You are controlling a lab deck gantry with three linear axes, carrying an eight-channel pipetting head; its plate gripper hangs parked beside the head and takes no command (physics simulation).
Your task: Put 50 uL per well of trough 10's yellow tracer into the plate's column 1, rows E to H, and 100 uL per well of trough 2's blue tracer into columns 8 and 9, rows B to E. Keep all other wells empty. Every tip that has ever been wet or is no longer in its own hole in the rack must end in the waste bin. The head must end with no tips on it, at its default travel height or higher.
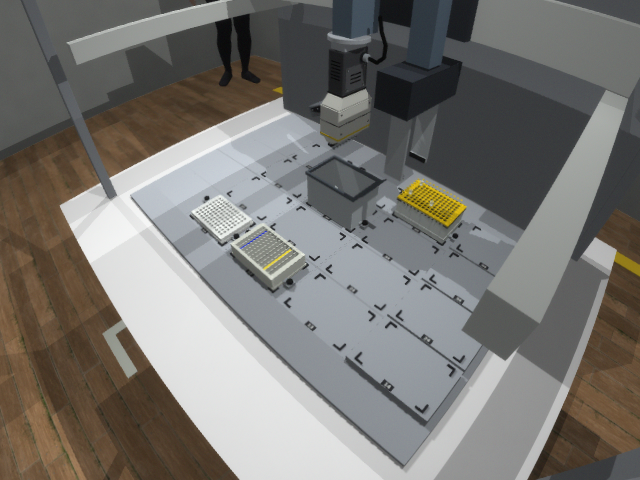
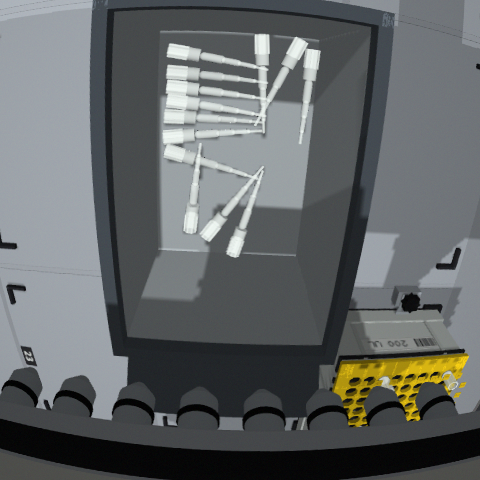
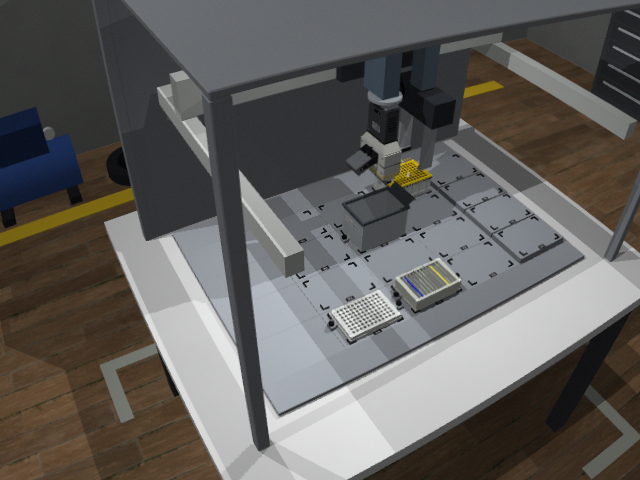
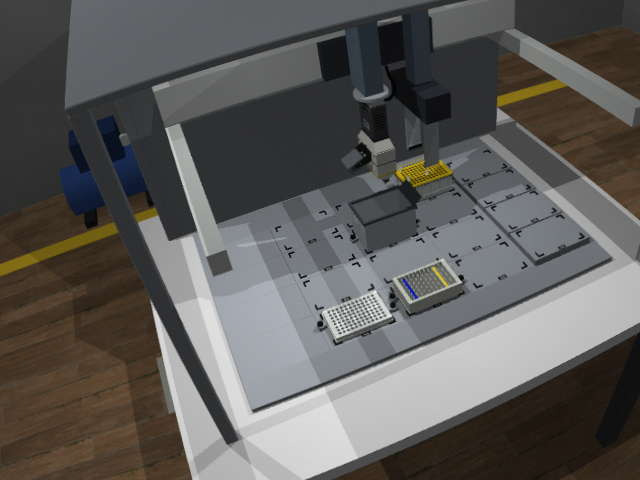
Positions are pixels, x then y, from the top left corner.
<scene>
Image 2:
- pipette tip: 311, 56
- pipette tip: 236, 240
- pipette tip: 181, 87
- pipette tip: 178, 101
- pipette tip: 169, 136
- pipette tip: 210, 229
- pipette tip: 191, 212
</scene>
